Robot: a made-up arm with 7 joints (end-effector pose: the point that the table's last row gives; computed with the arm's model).
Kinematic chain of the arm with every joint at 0, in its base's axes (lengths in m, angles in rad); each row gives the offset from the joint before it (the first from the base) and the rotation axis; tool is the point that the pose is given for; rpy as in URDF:
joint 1: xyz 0 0 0.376 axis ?
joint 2: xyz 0 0 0 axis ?
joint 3: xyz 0 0 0.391 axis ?
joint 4: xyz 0.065 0 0 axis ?
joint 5: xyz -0.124 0 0.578 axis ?
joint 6: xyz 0 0 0 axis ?
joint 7: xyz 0.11 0 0 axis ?
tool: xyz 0 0 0 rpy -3.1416 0 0
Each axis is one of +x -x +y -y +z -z.
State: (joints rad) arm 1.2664 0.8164 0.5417 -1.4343 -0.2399 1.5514 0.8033
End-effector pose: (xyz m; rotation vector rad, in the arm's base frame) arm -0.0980 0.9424 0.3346 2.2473 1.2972 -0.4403
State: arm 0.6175 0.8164 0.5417 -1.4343 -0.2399 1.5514 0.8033
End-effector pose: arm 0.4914 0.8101 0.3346 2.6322 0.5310 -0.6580
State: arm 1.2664 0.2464 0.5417 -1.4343 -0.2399 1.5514 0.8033
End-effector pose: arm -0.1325 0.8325 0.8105 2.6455 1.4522 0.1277
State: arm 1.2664 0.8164 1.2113 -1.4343 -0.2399 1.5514 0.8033
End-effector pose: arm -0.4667 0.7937 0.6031 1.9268 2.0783 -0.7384
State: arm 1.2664 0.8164 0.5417 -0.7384 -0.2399 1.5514 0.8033
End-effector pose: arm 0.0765 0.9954 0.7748 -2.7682 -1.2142 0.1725
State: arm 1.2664 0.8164 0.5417 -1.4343 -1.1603 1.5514 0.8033
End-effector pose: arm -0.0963 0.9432 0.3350 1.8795 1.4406 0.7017
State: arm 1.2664 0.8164 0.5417 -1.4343 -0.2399 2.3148 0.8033
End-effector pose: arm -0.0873 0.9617 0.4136 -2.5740 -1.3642 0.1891
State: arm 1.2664 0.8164 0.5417 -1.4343 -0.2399 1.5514 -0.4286
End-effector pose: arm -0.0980 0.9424 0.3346 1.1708 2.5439 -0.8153
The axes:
joint 1: +z
joint 2: +y
joint 3: +z
joint 4: -y
joint 5: +z
joint 6: -y
joint 7: -z

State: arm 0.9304 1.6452 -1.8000 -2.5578 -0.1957 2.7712 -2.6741
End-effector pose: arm 0.4713 -0.3414 0.4910 0.8885 1.7611 -2.3899
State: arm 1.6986 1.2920 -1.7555 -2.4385 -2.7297 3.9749 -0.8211
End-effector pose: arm 0.4194 0.0872 0.4371 0.5916 -2.6039 1.4138
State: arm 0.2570 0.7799 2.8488 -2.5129 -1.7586 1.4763 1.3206
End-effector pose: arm -0.4803 0.0543 0.6938 -0.9865 -1.5182 -1.5268
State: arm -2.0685 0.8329 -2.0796 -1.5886 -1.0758 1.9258 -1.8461
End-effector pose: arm -0.6652 0.1794 0.9746 -0.5868 1.1067 0.8238
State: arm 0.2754 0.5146 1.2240 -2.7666 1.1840 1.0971 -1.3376
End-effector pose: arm -0.1235 0.3825 0.1553 -0.3349 -0.8074 1.7372
